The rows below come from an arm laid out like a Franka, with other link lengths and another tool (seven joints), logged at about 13 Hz.
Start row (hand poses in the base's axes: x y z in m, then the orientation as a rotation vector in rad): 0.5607, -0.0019, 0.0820, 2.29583, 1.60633, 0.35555
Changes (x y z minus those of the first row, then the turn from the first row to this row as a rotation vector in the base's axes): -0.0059, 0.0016, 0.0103, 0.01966, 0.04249, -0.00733; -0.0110, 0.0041, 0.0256, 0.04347, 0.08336, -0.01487; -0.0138, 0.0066, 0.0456, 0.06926, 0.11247, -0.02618; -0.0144, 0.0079, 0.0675, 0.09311, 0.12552, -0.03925; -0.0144, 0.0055, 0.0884, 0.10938, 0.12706, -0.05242; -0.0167, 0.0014, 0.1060, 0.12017, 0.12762, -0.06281; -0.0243, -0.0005, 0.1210, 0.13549, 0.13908, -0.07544; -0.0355, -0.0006, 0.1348, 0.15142, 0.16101, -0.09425
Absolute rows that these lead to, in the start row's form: 0.5548, -0.0003, 0.0923, 2.33832, 1.62107, 0.32432; 0.5497, 0.0022, 0.1076, 2.38311, 1.63512, 0.29770; 0.5469, 0.0047, 0.1276, 2.42603, 1.63896, 0.28466; 0.5463, 0.0060, 0.1495, 2.46050, 1.63247, 0.28769; 0.5463, 0.0036, 0.1704, 2.48322, 1.61902, 0.29723; 0.5440, -0.0005, 0.1880, 2.49919, 1.60763, 0.30369; 0.5364, -0.0024, 0.2030, 2.52597, 1.59880, 0.30100; 0.5252, -0.0025, 0.2168, 2.56311, 1.58638, 0.28488
